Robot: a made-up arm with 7 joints.
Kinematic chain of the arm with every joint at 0, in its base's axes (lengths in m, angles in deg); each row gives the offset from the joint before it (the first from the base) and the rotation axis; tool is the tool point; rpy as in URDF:
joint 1: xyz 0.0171 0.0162 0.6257 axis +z
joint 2: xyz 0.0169 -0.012 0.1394 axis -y
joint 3: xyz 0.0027 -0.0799 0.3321 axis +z
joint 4: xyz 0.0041 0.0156 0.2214 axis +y
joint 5: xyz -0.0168 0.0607 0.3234 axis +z
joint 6: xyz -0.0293 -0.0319 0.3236 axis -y
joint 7: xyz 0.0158 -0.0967 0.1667 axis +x
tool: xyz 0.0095 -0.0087 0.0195 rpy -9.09 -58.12 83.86
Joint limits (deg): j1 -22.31..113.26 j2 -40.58..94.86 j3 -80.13..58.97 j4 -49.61..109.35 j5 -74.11..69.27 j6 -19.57..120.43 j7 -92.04..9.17
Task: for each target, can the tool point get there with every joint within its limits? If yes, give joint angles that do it. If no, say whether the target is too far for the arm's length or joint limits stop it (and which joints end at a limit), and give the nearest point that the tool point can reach.
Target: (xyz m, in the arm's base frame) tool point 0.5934 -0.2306 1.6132
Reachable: yes | joints 56.43 21.88 -65.75 95.03 -47.06 105.96 -42.95
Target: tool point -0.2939 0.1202 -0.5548
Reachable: no: joint limits stop it (at a limit: joint 1, joint 2, joint 4) | nearest point -0.6830 0.2462 -0.0140 | short by 0.678 m
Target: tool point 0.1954 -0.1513 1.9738
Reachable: yes | joints 88.93 -12.34 2.53 -20.09 4.15 79.60 -16.16
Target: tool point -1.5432 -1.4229 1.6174
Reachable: no: too far | nearest point -0.9360 -0.8629 1.2884 | short by 0.889 m
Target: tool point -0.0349 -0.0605 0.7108
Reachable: no: joint limits stop it (at a limit: joint 2, joint 3, joint 4, joint 5, joint 6, joint 7) | nearest point -0.2302 -0.3486 1.1520 | short by 0.562 m
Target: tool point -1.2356 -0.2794 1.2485
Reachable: yes | joints -0.71 78.00 -45.82 15.06 54.40 1.04 -25.12
